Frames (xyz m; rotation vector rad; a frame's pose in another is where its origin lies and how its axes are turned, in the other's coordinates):
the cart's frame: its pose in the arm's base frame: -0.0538 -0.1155 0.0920 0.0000 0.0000 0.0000
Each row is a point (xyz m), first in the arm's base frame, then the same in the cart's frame.
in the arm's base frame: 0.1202 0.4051 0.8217
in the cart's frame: 0.1740 0.5206 0.7297
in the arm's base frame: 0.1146 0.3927 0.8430
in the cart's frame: 0.1684 0.5082 0.7510
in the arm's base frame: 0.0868 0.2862 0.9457
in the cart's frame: 0.1406 0.4017 0.8537
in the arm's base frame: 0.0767 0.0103 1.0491
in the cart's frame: 0.1305 0.1258 0.9571
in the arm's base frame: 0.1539 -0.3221 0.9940
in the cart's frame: 0.2077 -0.2066 0.9020
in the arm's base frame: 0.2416 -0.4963 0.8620
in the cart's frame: 0.2954 -0.3808 0.7700
